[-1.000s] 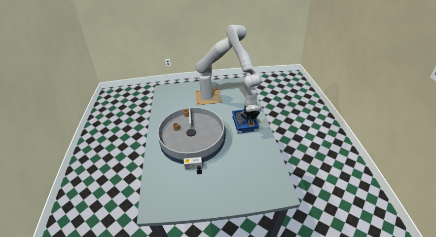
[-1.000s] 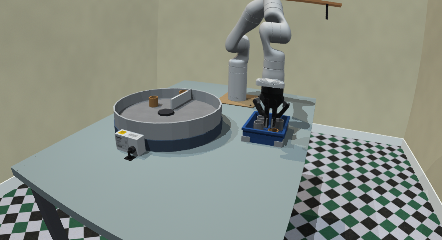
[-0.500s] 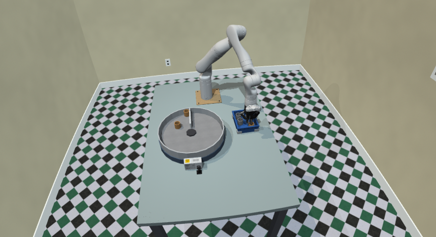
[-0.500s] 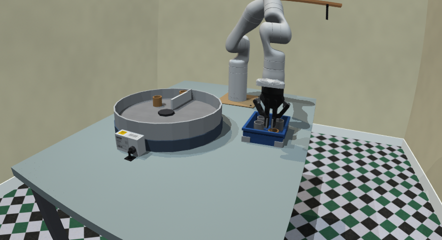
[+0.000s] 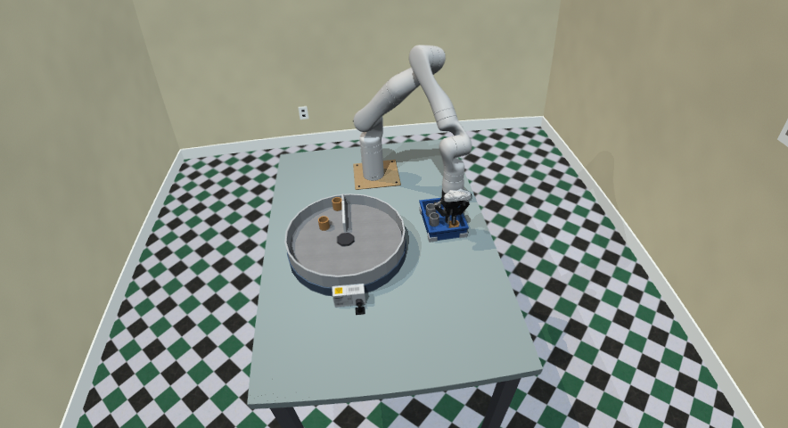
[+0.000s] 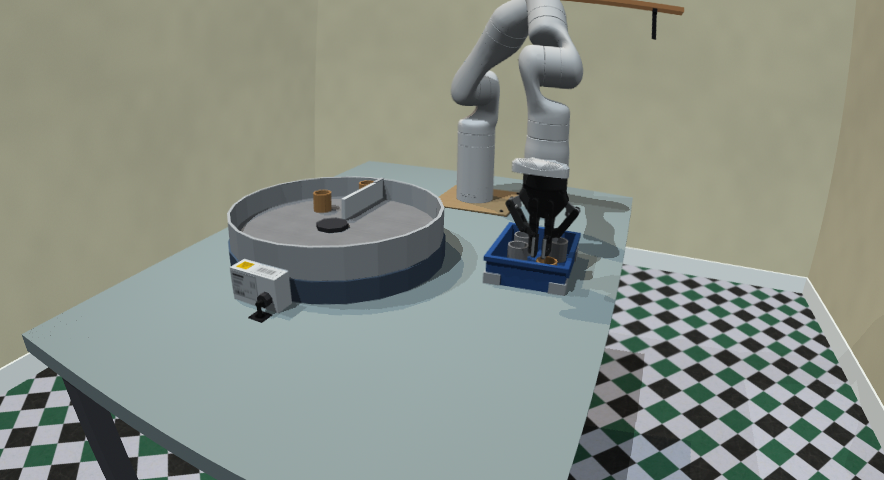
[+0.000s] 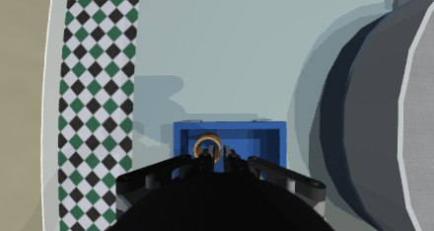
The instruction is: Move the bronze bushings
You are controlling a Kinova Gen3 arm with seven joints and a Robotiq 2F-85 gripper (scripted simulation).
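The blue crate is 50 mm behind my hand, 20 mm to the right of it and 40 mm below it. Also, from my hand: turntable disc: 80 mm ahead, 380 mm to the right, 10 mm below.
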